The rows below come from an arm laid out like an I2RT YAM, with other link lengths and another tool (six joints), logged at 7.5 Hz.
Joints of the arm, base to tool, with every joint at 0 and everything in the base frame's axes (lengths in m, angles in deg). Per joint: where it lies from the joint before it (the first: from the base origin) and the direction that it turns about. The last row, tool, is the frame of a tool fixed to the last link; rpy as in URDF.
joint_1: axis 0 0 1 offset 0.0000 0.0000 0.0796
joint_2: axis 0 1 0 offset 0.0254 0.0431 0.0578
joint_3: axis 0 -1 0 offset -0.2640 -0.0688 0.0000
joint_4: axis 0 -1 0 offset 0.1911 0.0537 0.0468
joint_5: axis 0 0 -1 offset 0.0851 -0.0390 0.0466
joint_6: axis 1 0 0 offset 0.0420 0.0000 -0.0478
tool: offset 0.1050 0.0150 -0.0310 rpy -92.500 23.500 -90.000
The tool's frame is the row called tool.
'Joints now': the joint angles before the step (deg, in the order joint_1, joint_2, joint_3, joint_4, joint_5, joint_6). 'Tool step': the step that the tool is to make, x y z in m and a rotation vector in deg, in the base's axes. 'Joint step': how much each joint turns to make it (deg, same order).
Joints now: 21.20, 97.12, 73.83, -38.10, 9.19, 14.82
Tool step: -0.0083, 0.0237, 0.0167, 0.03, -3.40, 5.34
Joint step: 4.66, -2.78, 0.18, 0.38, 0.81, -1.27
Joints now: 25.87, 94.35, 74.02, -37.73, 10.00, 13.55
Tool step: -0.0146, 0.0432, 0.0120, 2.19, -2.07, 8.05
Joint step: 6.90, -0.98, 0.89, 1.08, -1.38, -0.47
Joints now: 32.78, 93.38, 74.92, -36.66, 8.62, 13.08
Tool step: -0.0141, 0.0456, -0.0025, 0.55, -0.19, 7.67
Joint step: 7.05, 2.78, 2.07, 1.23, -0.63, -0.32
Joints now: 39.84, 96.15, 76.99, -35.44, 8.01, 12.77
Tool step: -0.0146, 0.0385, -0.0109, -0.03, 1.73, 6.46
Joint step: 5.32, 4.35, 2.71, 0.38, -1.59, -0.29
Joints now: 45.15, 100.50, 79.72, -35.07, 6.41, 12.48
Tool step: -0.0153, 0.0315, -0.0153, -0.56, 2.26, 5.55
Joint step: 4.21, 4.62, 2.49, 0.22, -1.80, -0.42
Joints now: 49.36, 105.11, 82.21, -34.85, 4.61, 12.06
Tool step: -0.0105, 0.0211, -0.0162, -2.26, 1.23, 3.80
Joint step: 3.21, 4.58, 2.92, -0.80, 0.10, -0.75
